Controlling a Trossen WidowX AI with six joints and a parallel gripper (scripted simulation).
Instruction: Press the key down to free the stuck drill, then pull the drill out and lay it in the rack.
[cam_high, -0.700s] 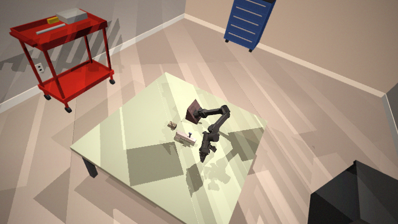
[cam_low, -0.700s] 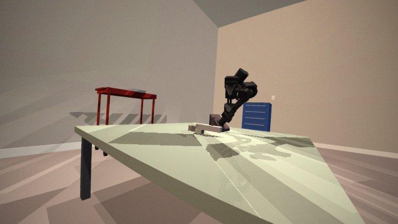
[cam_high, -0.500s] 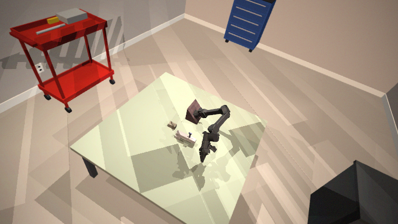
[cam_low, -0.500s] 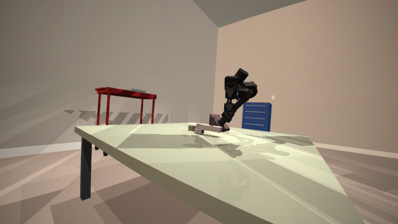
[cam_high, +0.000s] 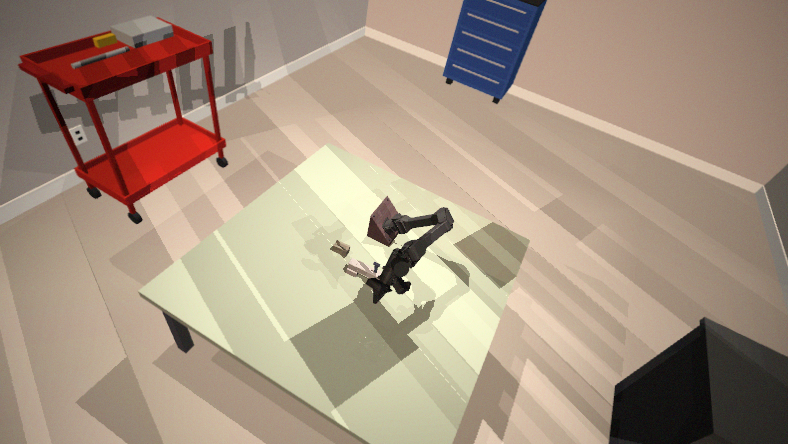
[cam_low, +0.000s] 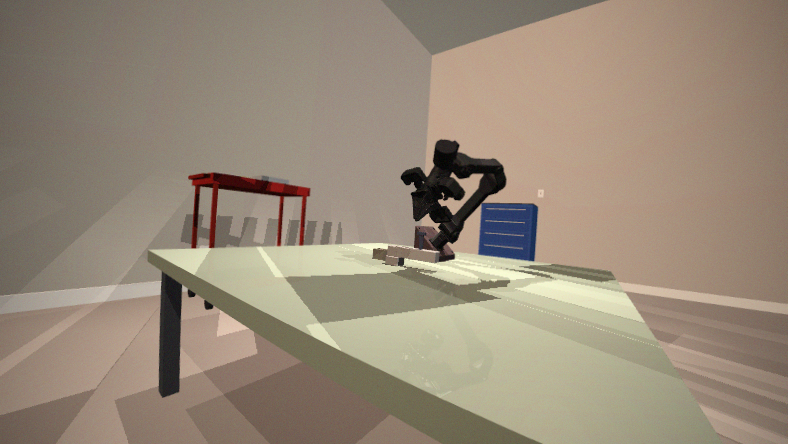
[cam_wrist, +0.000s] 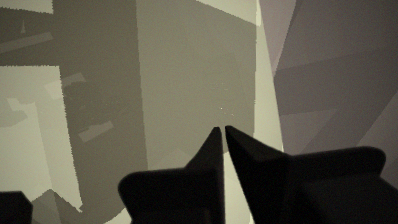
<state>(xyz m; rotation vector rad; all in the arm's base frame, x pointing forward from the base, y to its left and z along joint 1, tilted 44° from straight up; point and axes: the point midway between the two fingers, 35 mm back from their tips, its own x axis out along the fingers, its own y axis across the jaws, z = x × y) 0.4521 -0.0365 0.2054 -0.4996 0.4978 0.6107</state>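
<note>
My gripper tip is 210 mm past the small dark key, 70 mm to the left of it and 70 mm above it. The rest, counted from my gripper tip: drill (210 mm behind, 120 mm to the right, 110 mm below); then rack (300 mm behind, 270 mm to the right, 140 mm below).
</note>
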